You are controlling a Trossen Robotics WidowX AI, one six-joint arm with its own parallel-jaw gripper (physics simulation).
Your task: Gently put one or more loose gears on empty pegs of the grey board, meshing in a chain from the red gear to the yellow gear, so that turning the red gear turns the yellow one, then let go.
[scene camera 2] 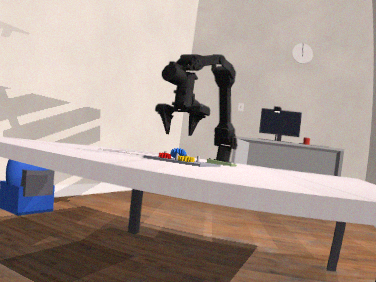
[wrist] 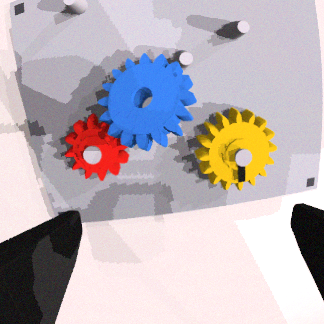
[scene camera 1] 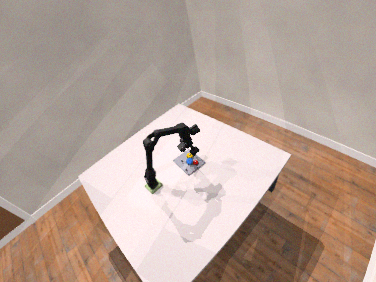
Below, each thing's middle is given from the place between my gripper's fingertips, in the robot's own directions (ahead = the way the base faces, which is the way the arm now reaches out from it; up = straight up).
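Positions counted from my hand: blue gear [wrist: 129, 121], 1 cm to the right, 4 cm behind, 6 cm below; yellow gear [wrist: 237, 131], 1 cm ahead, 4 cm to the left, 7 cm below; red gear [wrist: 90, 133], 2 cm behind, 5 cm to the right, 7 cm below; grey board [wrist: 62, 61], 1 cm to the left, 4 cm behind, 8 cm below.
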